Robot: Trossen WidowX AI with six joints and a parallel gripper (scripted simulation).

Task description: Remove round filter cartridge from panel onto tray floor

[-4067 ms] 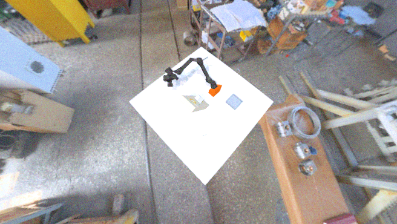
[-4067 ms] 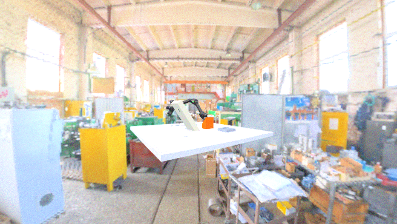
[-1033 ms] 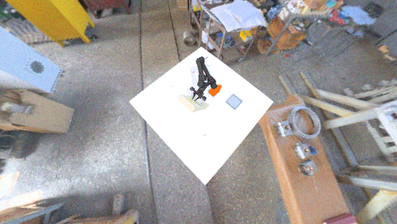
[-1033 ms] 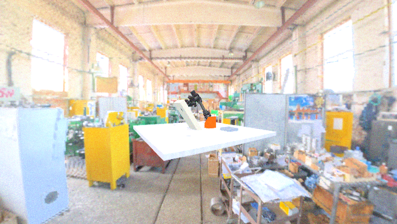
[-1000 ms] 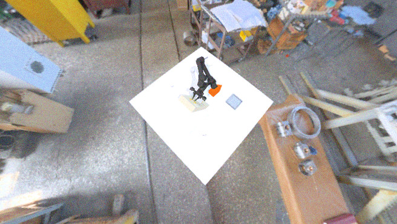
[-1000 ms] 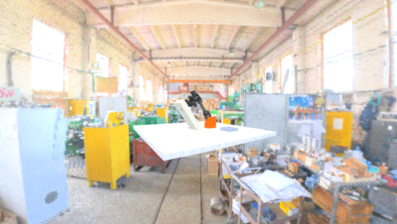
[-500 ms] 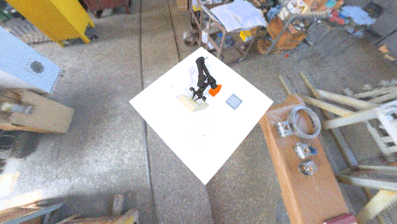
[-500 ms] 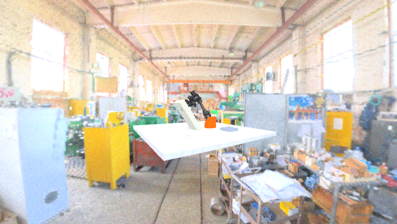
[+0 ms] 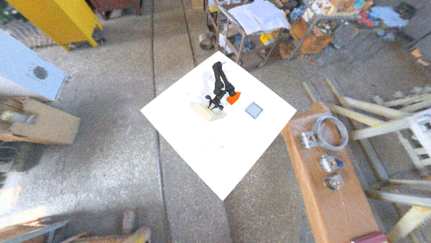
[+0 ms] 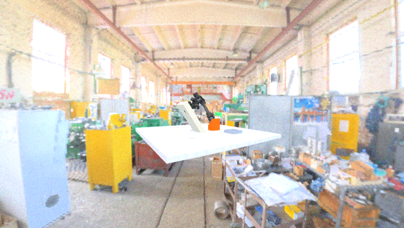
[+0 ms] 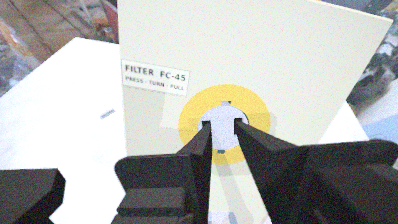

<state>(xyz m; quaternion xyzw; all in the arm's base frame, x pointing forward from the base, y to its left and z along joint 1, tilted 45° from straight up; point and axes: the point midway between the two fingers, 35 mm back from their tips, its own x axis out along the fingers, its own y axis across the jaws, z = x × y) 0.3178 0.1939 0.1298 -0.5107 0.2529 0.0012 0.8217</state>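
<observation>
Now: gripper tip 1 cm short of the round filter cartridge and 1 cm above it. Also, from my gripper tip: grey tray 47 cm behind, 26 cm below, 22 cm to the left; then cream service panel 8 cm below, 4 cm behind.
</observation>
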